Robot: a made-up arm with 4 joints.
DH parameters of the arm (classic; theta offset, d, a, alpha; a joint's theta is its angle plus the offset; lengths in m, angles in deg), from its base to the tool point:
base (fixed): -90 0.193 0 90
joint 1: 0 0.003 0.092 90
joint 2: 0 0.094 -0.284 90
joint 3: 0 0.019 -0.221 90
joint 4: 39.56 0 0.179 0
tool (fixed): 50.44 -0.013 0 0
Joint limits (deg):
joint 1: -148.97..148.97
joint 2: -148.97..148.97
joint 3: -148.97..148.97
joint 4: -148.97..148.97
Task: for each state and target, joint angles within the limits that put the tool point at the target. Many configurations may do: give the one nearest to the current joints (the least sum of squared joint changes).
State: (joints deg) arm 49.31 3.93 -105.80 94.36
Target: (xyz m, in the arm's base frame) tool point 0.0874 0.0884 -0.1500
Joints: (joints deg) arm 12.13 -27.65 -112.01 58.32
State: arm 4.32 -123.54 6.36 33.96
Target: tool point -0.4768 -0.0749 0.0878
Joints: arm -0.77 -110.99 1.06 27.95
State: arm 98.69 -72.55 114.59 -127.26
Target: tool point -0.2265 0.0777 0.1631
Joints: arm 106.14 -25.52 122.72 -123.46
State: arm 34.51 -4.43 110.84 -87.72
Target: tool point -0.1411 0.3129 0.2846
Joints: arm 7.71 2.97 69.63 -137.82
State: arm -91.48 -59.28 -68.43 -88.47
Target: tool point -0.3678 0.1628 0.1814
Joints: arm -91.31 -60.75 -36.14 -86.30
